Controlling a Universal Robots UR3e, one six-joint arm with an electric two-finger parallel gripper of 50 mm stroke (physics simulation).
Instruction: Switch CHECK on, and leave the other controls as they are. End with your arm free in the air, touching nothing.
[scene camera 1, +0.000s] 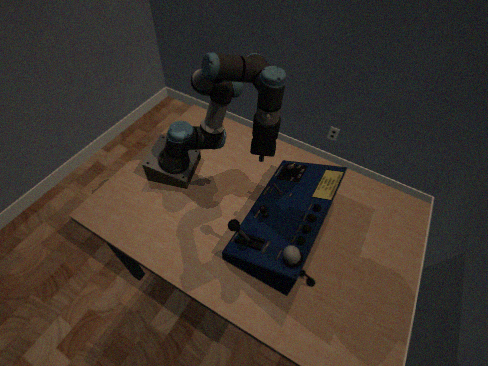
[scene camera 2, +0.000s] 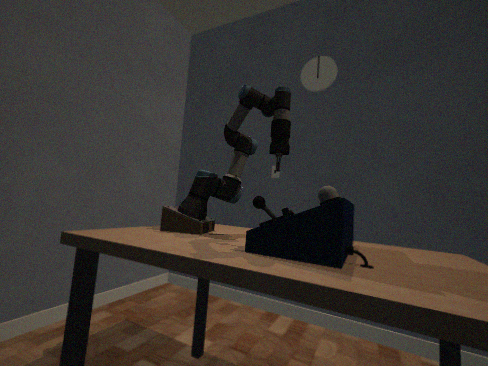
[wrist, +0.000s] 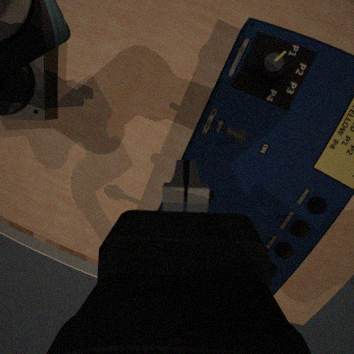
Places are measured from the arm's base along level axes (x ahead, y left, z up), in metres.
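Where they show: gripper, fingertip midpoint: (scene camera 1: 261, 159) (scene camera 2: 277, 171) (wrist: 185, 172); arm's base, link origin: (scene camera 1: 173, 161) (scene camera 2: 191, 214) (wrist: 2, 81).
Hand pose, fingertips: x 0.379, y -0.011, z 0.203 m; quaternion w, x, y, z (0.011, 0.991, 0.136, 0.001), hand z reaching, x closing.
Observation:
Things, the pixels of their top centre, and the offset from my fingertips. "pt": a spot on its surface instead.
- OFF mark, surface spot: (wrist: 220, 125) pt dz -0.201, dx +0.050, dy +0.040 m
- rotary selector, top centre: (wrist: 279, 62) (scene camera 1: 292, 165) dz -0.147, dx +0.091, dy +0.153 m
- yellow note, surface spot: (wrist: 340, 150) (scene camera 1: 321, 189) pt dz -0.126, dx +0.227, dy +0.068 m
- ball-topped lever, top centre: (scene camera 2: 259, 196) (scene camera 1: 233, 222) dz -0.111, dx -0.010, dy -0.197 m
- pale dome, surface spot: (scene camera 2: 327, 193) (scene camera 1: 288, 261) pt dz -0.096, dx +0.194, dy -0.257 m
The blue control panel (scene camera 1: 285, 220) (scene camera 2: 310, 232) (wrist: 300, 130) stands sloped on the table. Its CHECK switch (scene camera 1: 278, 190) (wrist: 236, 133) is a small toggle between an OFF mark (wrist: 220, 125) and an ON mark (wrist: 264, 148). The lever appears to lean to the OFF side, though the picture is dark. My gripper (scene camera 1: 261, 158) (scene camera 2: 278, 170) (wrist: 185, 172) is shut and empty, pointing down. It hangs in the air well above the panel, touching nothing. In the wrist view its tips show beside the panel's left edge, below and left of the CHECK switch.
A rotary selector (scene camera 1: 290, 171) (wrist: 274, 61) sits at the panel's far end, near a yellow note (scene camera 1: 327, 185) (wrist: 340, 150). A ball-topped lever (scene camera 1: 233, 225) (scene camera 2: 258, 201) and a pale dome (scene camera 1: 291, 255) (scene camera 2: 327, 193) rise at the near end. Several round buttons (scene camera 1: 311, 218) (wrist: 300, 228) line the right side.

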